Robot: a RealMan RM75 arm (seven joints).
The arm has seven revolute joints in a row. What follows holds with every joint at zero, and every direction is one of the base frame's.
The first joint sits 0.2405 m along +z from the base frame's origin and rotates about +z.
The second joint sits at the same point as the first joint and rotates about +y.
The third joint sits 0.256 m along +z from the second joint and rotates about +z.
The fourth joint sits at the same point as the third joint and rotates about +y.
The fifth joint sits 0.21 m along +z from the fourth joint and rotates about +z.
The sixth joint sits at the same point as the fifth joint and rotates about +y.
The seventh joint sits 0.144 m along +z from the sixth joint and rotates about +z.
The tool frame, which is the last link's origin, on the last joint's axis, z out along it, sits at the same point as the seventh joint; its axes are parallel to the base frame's.
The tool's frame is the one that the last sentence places.
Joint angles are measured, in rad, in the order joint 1, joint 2, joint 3, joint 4, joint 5, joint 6, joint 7. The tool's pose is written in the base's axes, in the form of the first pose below.
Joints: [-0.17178, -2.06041, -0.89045, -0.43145, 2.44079, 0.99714, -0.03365]
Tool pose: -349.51 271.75 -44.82 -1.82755 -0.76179 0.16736
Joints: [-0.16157, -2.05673, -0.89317, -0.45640, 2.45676, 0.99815, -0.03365]
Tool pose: -345.32 271.53 -44.80 -1.82858 -0.76860 0.15111
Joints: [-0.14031, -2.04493, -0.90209, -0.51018, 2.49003, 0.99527, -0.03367]
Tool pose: -337.91 271.61 -42.63 -1.82743 -0.77872 0.11830
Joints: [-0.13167, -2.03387, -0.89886, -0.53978, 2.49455, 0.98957, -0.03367]
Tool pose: -335.04 272.24 -40.39 -1.82815 -0.78382 0.10632
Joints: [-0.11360, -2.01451, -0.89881, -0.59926, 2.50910, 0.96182, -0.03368]
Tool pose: -330.24 273.28 -37.58 -1.84193 -0.79040 0.10209
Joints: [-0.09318, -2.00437, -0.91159, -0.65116, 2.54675, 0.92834, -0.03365]
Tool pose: -325.35 273.02 -37.42 -1.86471 -0.78697 0.10529
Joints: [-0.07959, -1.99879, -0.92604, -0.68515, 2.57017, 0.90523, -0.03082]
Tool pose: -322.66 273.48 -36.02 -1.87035 -0.78311 0.10425
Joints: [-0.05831, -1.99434, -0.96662, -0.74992, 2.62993, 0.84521, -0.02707]
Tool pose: -316.42 276.83 -34.17 -1.88654 -0.76759 0.10748
